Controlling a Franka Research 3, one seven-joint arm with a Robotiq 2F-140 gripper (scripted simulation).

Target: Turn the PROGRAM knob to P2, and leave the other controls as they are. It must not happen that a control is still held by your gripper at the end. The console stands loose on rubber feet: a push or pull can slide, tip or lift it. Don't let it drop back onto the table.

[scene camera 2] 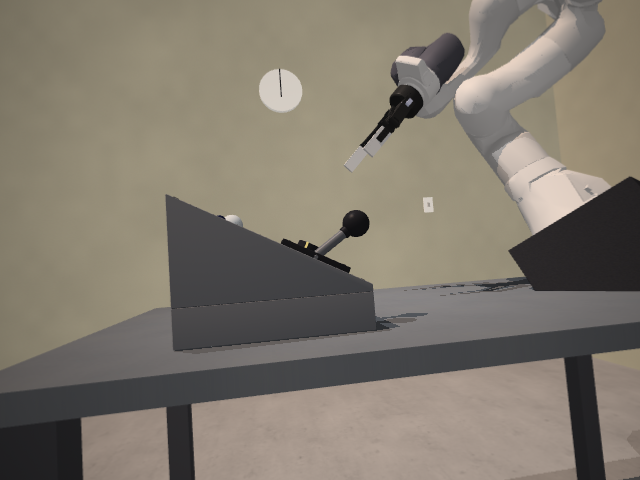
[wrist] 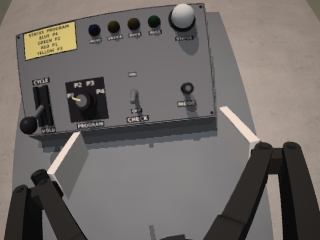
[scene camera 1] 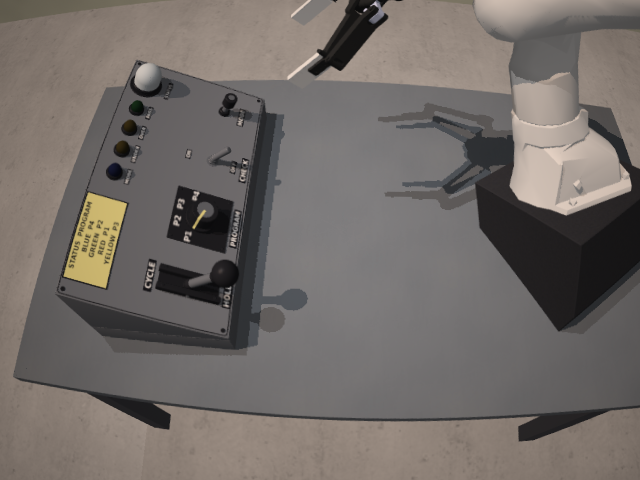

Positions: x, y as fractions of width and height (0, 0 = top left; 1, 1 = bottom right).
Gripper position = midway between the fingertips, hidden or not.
My gripper shows in scene camera 2 (0.56, 0.34), in the wrist view (0.47, 0.55) and in scene camera 1 (0.46, 0.10).
